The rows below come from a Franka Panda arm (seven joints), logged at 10 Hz.
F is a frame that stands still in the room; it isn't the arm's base.
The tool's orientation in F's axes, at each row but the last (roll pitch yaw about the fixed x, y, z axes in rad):
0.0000, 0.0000, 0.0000
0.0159, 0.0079, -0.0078
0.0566, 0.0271, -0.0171
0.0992, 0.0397, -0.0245
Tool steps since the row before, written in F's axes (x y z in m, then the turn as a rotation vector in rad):
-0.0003, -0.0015, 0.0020, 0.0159, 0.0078, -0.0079
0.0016, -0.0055, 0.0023, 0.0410, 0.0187, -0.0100
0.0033, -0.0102, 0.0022, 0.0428, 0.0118, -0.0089
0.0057, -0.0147, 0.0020, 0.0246, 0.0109, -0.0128
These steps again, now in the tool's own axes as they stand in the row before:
-0.0003, -0.0015, 0.0020, 0.0159, 0.0078, -0.0079
0.0016, -0.0054, 0.0024, 0.0409, 0.0189, -0.0100
0.0034, -0.0100, 0.0029, 0.0428, 0.0121, -0.0084
0.0060, -0.0143, 0.0037, 0.0248, 0.0103, -0.0129

